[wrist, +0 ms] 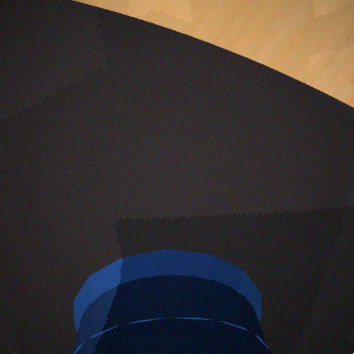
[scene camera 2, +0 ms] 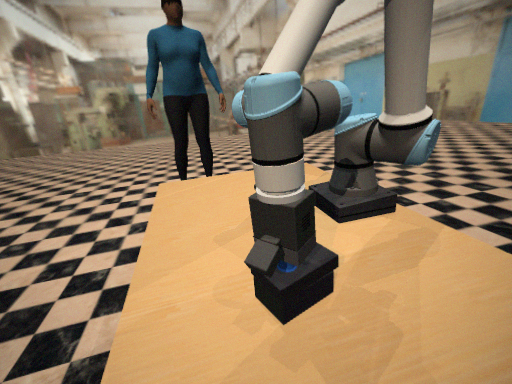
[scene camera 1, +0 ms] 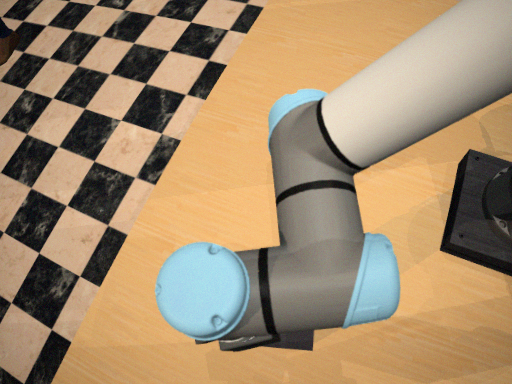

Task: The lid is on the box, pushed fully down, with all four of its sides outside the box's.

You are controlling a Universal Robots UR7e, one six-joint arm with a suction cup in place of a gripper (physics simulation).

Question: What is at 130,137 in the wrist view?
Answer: A black lid.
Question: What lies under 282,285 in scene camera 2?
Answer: A black lid.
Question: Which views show the black box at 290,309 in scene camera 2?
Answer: Scene camera 2 only.
